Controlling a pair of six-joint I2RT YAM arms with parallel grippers.
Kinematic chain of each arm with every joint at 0, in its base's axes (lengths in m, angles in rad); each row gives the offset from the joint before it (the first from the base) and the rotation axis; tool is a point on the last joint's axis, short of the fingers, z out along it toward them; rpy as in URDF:
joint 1: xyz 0 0 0.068 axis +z
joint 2: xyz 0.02 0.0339 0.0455 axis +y
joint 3: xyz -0.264 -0.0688 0 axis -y
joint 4: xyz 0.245 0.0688 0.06 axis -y
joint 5: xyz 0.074 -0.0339 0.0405 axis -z
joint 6: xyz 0.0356 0 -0.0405 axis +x
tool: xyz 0 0 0 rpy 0 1.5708 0
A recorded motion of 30 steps. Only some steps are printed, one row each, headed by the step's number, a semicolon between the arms.
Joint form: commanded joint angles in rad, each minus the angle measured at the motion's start. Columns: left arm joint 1, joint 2, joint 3, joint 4, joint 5, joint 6; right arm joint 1, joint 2, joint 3, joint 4, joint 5, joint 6.
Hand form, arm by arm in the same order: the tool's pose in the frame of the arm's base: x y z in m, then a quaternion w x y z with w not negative. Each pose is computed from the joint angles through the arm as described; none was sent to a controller.
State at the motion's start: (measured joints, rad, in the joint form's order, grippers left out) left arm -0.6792 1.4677 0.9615 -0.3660 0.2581 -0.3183; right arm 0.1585 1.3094 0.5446 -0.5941 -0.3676 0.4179
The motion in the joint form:
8: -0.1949 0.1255 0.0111 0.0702 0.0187 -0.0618; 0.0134 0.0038 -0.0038 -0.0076 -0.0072 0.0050
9: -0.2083 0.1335 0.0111 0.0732 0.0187 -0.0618; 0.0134 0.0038 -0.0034 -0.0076 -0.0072 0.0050
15: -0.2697 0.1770 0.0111 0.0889 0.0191 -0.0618; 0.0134 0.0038 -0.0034 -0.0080 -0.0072 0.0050
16: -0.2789 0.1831 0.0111 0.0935 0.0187 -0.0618; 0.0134 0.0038 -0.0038 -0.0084 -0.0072 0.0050
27: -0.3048 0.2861 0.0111 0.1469 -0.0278 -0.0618; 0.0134 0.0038 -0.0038 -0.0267 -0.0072 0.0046
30: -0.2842 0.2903 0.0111 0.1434 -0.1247 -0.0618; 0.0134 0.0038 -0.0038 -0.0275 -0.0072 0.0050
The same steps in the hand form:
8: 0.2017 -0.2563 0.1979 0.18109 0.27230 0.89859 -0.29257; 0.1860 0.0455 0.1357 0.03790 0.10424 0.97234 0.20554
9: 0.1989 -0.2597 0.1956 0.17717 0.27820 0.89759 -0.29248; 0.1861 0.0455 0.1358 0.03809 0.10420 0.97233 0.20559
15: 0.1853 -0.2752 0.1832 0.15732 0.30513 0.89323 -0.29033; 0.1860 0.0455 0.1358 0.03790 0.10424 0.97234 0.20554
16: 0.1832 -0.2776 0.1816 0.15554 0.30916 0.89210 -0.29049; 0.1859 0.0455 0.1357 0.03753 0.10431 0.97237 0.20543
27: 0.1831 -0.2901 0.1517 0.14749 0.31434 0.90050 -0.26180; 0.1840 0.0452 0.1353 0.02896 0.10591 0.97301 0.20295
30: 0.1919 -0.2844 0.1496 0.17703 0.29334 0.91273 -0.22256; 0.1839 0.0452 0.1353 0.02855 0.10618 0.97302 0.20285

